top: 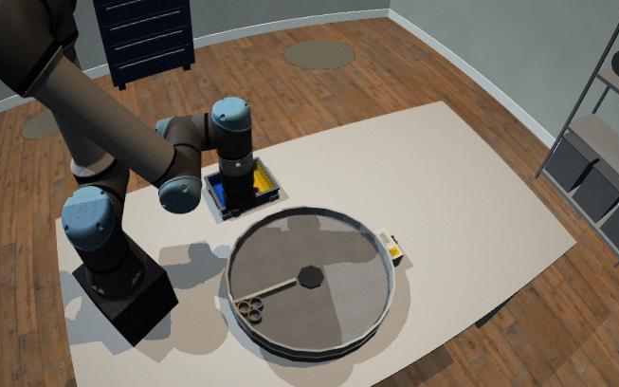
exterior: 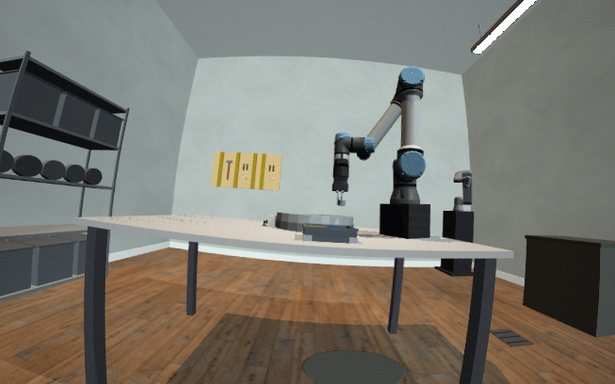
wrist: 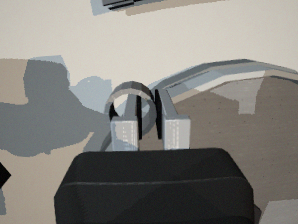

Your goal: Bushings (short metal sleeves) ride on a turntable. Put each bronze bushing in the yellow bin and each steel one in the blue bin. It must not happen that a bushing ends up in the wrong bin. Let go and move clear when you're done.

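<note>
The bin is 60 mm ahead of my hand, 170 mm to the left of it and 130 mm below it. From my hand the other things lie so: round grey turntable 110 mm ahead, 210 mm to the right, 100 mm below.
</note>
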